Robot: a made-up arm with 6 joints.
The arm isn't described. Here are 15 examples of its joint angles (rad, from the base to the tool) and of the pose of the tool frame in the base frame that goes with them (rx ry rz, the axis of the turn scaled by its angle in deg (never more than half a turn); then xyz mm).
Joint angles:
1: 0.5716 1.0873 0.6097 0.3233 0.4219 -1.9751
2: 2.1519 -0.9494 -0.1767 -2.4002 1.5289 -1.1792
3: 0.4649 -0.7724 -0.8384 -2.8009 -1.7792 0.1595
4: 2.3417 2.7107 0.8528 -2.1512 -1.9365 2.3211
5: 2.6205 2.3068 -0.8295 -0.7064 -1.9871 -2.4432
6: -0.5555 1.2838 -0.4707 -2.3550 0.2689 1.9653
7: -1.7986 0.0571 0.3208 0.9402 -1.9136 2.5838
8: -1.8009 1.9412 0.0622 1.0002 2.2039 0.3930
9: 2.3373 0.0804 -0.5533 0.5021 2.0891 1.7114
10: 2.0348 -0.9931 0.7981 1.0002 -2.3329 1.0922
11: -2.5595 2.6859 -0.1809 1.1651 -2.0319 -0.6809
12: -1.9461 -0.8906 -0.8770 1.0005 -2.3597 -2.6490
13: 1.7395 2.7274 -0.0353 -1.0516 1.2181 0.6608
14: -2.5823 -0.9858 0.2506 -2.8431 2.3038 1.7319
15: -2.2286 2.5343 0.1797 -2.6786 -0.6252 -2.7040
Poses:
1: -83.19 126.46 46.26 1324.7 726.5 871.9
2: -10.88 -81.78 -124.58 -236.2 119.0 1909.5
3: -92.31 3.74 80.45 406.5 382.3 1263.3
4: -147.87 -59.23 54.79 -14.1 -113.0 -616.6
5: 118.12 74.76 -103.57 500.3 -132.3 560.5
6: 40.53 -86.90 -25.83 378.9 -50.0 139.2
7: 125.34 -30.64 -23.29 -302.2 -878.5 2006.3
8: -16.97 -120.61 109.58 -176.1 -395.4 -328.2
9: 6.07 47.77 -34.91 -578.3 777.1 1032.9
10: -116.69 -0.95 -112.93 437.8 -800.8 2200.1
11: 112.17 1.14 -100.75 501.5 407.3 -107.2
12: -157.71 33.67 -21.56 -278.8 -416.5 1491.5
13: 76.85 21.24 125.03 133.7 -648.0 17.2
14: 152.93 52.07 42.40 235.0 -9.2 2225.8
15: 25.02 -138.41 -32.75 337.2 208.7 -292.0
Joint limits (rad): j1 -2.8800..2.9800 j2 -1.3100..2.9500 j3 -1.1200..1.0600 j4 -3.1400..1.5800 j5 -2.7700..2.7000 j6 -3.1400..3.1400
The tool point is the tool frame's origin. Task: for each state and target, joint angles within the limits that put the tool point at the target. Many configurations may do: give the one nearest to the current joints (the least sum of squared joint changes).
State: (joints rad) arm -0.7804 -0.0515 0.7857 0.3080 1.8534 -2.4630
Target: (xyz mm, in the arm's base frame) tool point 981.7 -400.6 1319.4
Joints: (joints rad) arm -0.2524 0.1902 -0.0917 0.1545 1.8512 -2.4267
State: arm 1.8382 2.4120 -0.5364 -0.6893 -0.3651 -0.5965
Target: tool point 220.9 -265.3 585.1
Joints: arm 1.9942 1.8968 -1.0669 -0.7554 -0.2929 -0.5702
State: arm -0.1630 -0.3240 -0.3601 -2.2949 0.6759 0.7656
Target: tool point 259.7 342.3 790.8
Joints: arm 0.7293 -0.4618 -1.1200 -1.7701 0.3134 0.6377
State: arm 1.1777 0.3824 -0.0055 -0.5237 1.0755 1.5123
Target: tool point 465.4 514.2 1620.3
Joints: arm 0.9409 -0.5044 -0.2950 -0.5343 1.0328 1.5095
